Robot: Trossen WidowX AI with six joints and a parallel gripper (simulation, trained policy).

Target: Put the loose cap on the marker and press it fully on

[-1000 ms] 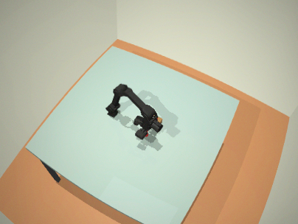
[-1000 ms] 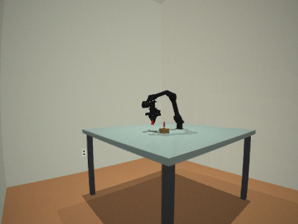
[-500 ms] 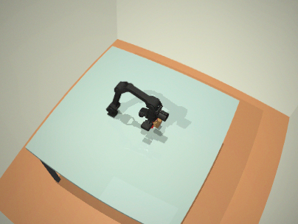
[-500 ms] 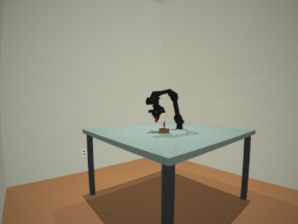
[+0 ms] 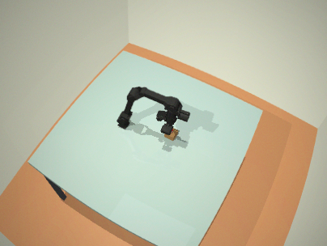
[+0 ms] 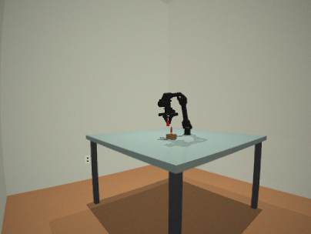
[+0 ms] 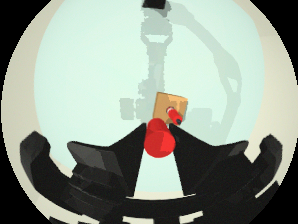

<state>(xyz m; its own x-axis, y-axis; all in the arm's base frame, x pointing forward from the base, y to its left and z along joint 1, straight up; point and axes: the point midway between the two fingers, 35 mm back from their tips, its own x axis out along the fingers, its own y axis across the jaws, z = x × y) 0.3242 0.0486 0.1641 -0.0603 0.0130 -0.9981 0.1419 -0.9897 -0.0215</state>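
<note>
Now: gripper tip 4 cm to the right of the wooden holder block and 11 cm above it. Round my gripper tip: red cap (1 cm ahead, 1 cm above).
</note>
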